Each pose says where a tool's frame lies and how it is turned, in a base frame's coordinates. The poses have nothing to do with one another.
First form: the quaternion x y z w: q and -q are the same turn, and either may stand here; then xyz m.
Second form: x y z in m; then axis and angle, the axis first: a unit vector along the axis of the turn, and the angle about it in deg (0 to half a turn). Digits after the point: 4 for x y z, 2 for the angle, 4 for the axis.
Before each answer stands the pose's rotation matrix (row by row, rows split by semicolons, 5 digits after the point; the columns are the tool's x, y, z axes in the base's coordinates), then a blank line. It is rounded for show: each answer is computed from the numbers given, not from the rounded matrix.
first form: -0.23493 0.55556 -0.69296 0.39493 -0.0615 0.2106 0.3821
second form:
-0.57768 0.28631 0.76441; -0.80837 -0.07077 -0.58440; -0.11322 -0.95552 0.27232

-0.0615 0.2106 0.3821 -0.2557 0.6047 -0.7543 133.48
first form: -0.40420 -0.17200 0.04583 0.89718 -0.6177 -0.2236 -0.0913
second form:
0.93663 0.05681 -0.34568; 0.22128 0.66904 0.70952; 0.27158 -0.74105 0.61407

-0.6177 -0.2236 -0.0913 -0.9152 -0.3894 0.1038 52.42
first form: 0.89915 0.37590 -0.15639 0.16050 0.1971 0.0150 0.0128
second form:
0.66848 0.72619 -0.16057; 0.62579 -0.66587 -0.40621; -0.40190 0.17105 -0.89956

0.1971 0.0150 0.0128 0.9110 0.3808 -0.1584 161.53
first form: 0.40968 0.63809 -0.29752 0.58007 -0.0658 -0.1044 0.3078
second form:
0.00864 0.86799 0.49650; 0.17766 0.48729 -0.85498; -0.98405 0.09560 -0.15000

-0.0658 -0.1044 0.3078 0.5029 0.7834 -0.3653 109.09
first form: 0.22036 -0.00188 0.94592 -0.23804 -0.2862 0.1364 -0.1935
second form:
-0.78955 0.44951 0.41779; -0.45117 -0.88667 0.10135; 0.41600 -0.10847 0.90287

-0.2862 0.1364 -0.1935 -0.2269 0.0019 -0.9739 152.46
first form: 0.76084 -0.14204 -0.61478 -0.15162 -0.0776 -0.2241 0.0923
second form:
0.20374 -0.40257 -0.89243; -0.02971 -0.91367 0.40537; -0.97857 -0.05607 -0.19811

-0.0776 -0.2241 0.0923 -0.7697 0.1437 0.6220 162.56
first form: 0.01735 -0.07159 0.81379 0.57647 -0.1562 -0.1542 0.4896
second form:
-0.33476 -0.94074 -0.05430; 0.93577 -0.32511 -0.13652; 0.11078 -0.09652 0.98915

-0.1562 -0.1542 0.4896 0.0212 -0.0876 0.9959 109.59
